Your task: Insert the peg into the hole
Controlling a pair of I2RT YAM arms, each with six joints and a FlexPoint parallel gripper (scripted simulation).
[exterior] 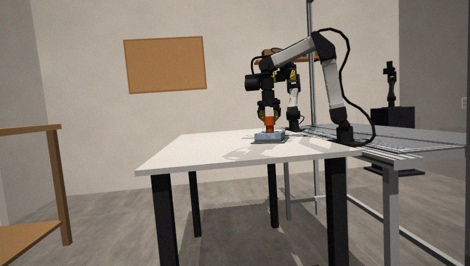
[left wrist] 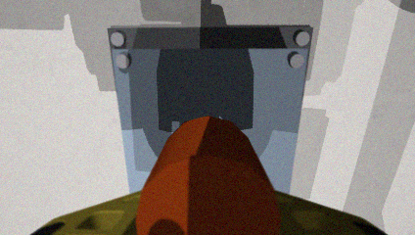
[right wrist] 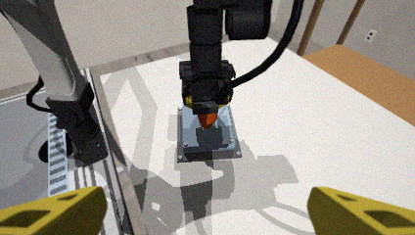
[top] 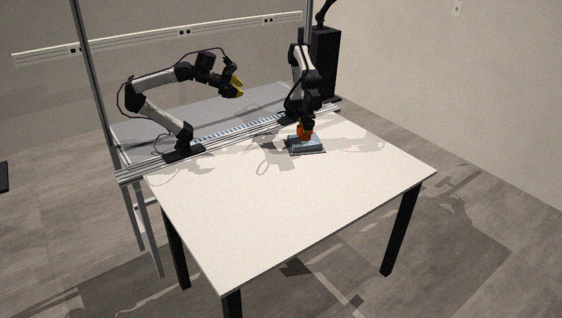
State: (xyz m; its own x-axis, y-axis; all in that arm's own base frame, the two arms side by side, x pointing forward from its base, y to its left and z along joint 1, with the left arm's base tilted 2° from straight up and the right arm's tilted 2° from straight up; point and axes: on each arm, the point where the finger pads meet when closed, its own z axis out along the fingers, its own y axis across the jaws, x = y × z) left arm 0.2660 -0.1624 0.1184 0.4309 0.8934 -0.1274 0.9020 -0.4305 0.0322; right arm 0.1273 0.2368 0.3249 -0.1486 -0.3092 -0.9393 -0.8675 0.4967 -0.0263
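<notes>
My left hand is 70 mm above the blue plate and 10 mm to the right of it. Round my left hand: orange peg (20 mm below).
</notes>
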